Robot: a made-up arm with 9 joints. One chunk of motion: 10 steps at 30 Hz.
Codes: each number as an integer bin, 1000 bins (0 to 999) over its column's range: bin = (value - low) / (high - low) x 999, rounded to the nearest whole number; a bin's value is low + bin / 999 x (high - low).
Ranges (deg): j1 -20..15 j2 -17..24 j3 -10..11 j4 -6..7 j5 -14..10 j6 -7..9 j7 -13..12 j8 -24..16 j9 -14..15
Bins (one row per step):
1: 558 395 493 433 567 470 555 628 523
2: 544 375 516 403 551 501 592 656 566
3: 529 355 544 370 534 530 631 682 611
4: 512 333 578 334 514 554 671 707 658
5: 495 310 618 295 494 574 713 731 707
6: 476 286 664 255 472 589 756 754 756
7: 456 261 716 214 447 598 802 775 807
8: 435 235 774 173 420 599 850 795 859
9: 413 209 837 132 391 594 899 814 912
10: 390 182 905 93 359 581 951 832 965
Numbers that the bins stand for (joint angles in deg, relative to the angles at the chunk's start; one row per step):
1: -0.45 -0.79 0.36 -0.37 -0.38 0.53 0.89 1.15 1.18
2: -0.94 -1.61 0.85 -0.76 -0.76 1.02 1.81 2.27 2.43
3: -1.47 -2.43 1.44 -1.19 -1.17 1.49 2.79 3.31 3.74
4: -2.06 -3.33 2.15 -1.65 -1.65 1.87 3.79 4.31 5.10
5: -2.66 -4.28 2.99 -2.16 -2.13 2.19 4.84 5.27 6.52
6: -3.32 -5.26 3.96 -2.68 -2.66 2.43 5.92 6.19 7.95
7: -4.02 -6.29 5.05 -3.22 -3.26 2.58 7.07 7.03 9.43
8: -4.76 -7.36 6.27 -3.75 -3.91 2.59 8.27 7.83 10.94
9: -5.53 -8.42 7.59 -4.28 -4.61 2.51 9.50 8.59 12.47
10: -6.34 -9.53 9.02 -4.79 -5.38 2.31 10.80 9.31 14.01

